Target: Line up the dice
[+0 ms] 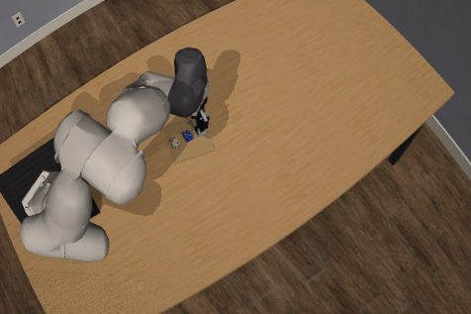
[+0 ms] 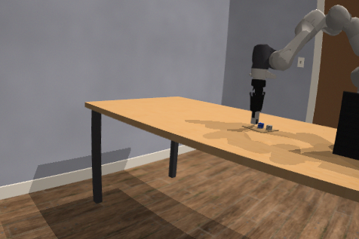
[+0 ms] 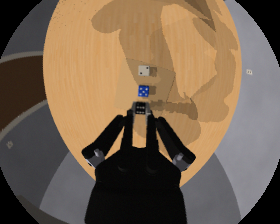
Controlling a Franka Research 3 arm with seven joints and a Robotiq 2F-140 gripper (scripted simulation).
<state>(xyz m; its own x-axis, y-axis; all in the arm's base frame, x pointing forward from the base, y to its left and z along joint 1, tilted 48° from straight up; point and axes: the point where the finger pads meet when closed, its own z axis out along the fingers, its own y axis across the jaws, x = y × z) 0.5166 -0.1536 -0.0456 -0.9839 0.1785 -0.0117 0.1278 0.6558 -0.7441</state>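
Now: the blue die 4 cm behind my hand, 1 cm to the left of it and 3 cm below it. Round my hand: white die (9 cm behind, 2 cm to the left, 3 cm below); then thin tan mat (4 cm behind, 1 cm to the left, 5 cm below); then black die (2 cm below).
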